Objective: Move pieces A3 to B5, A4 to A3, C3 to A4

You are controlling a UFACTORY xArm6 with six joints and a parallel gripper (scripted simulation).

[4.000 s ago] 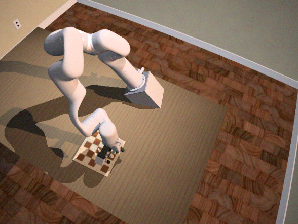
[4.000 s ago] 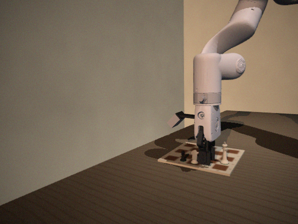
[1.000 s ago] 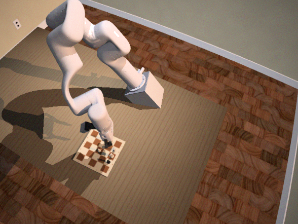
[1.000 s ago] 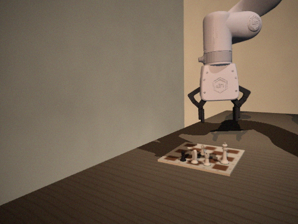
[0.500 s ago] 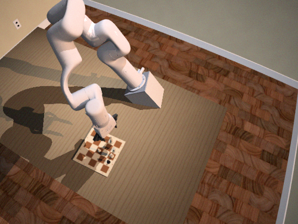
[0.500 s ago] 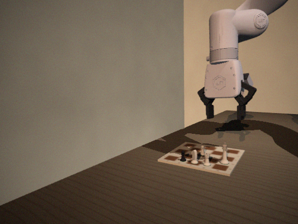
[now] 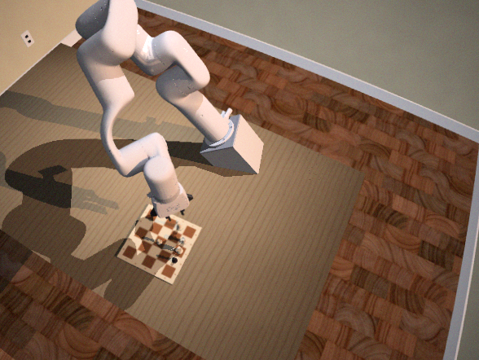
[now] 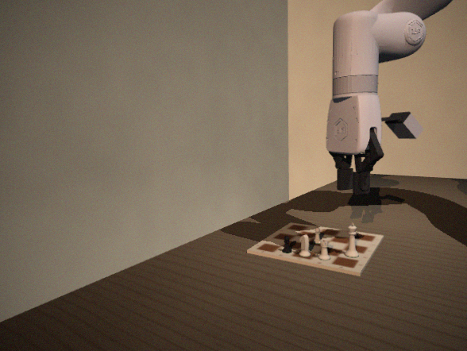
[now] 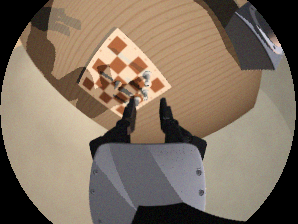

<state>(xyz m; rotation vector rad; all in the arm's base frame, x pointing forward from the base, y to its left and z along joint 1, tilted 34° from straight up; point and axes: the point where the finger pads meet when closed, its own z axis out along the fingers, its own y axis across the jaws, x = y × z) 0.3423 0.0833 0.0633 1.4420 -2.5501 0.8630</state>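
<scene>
Right now the white king is 11 cm below my hand. Also, from my hand: white bishop (7 cm ahead, 5 cm to the left, 13 cm below); then white pawn (8 cm ahead, 3 cm to the right, 13 cm below); then white rook (4 cm ahead, 4 cm to the left, 13 cm below).
</scene>
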